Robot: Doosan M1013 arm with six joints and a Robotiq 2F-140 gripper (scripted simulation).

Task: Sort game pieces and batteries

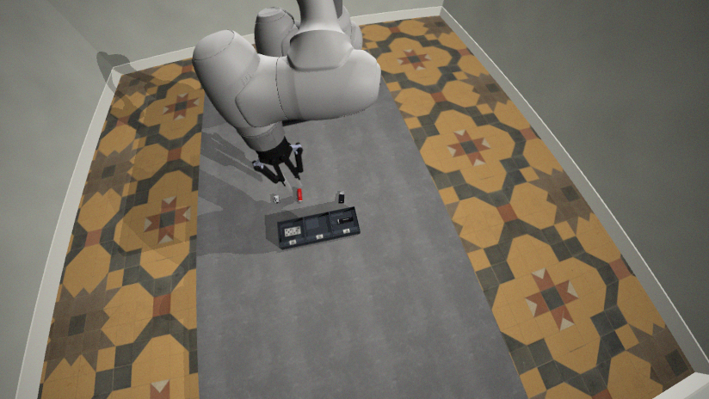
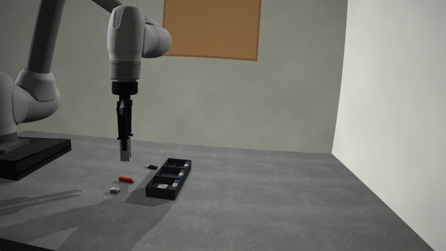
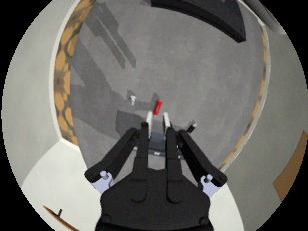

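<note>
The red battery lies 10 cm below my hand. Also, from my hand: black three-compartment bin (14 cm ahead, 2 cm to the left, 9 cm below); then white domino (11 cm ahead, 6 cm to the right, 10 cm below); then silver-grey thing (2 cm behind, 8 cm to the right, 10 cm below).
</note>
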